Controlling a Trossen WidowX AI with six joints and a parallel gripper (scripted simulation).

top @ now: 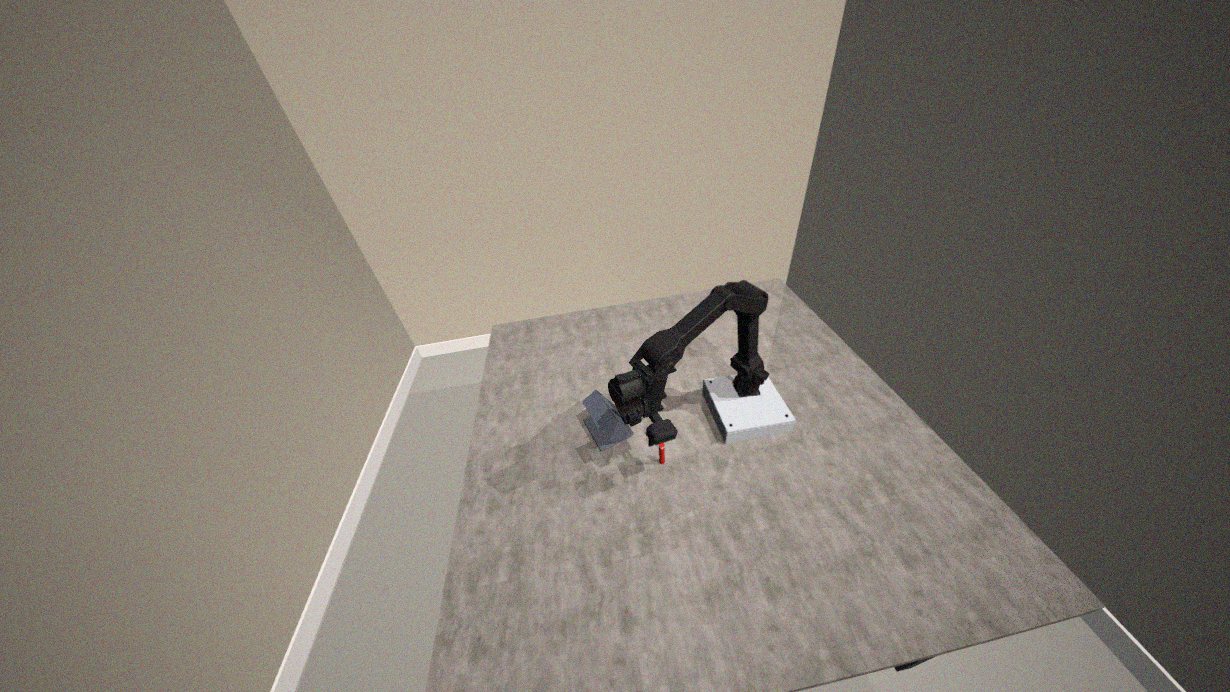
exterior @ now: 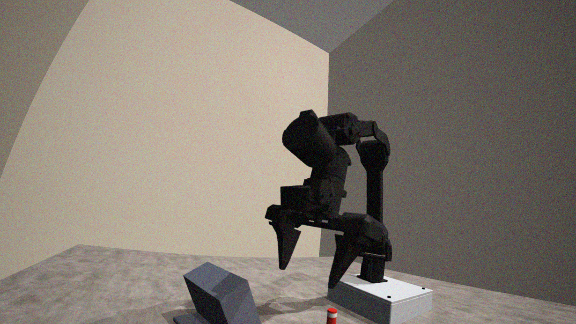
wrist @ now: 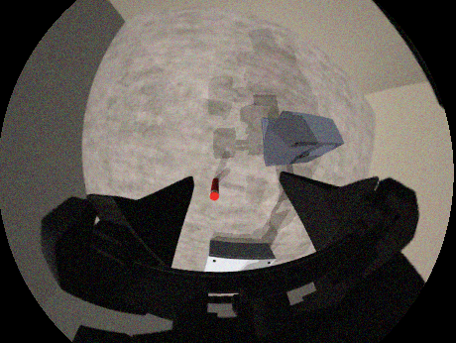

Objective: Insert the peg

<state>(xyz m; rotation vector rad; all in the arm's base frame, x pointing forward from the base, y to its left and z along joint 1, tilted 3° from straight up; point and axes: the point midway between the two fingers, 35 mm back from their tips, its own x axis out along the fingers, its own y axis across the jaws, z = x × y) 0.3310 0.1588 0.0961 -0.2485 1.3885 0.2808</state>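
My gripper tip is now 50 mm past the red peg, 10 mm to the right of it and 70 mm above it. Round my gripper tip: blue-grey sloped panel (90 mm ahead, 130 mm to the right, 80 mm below).
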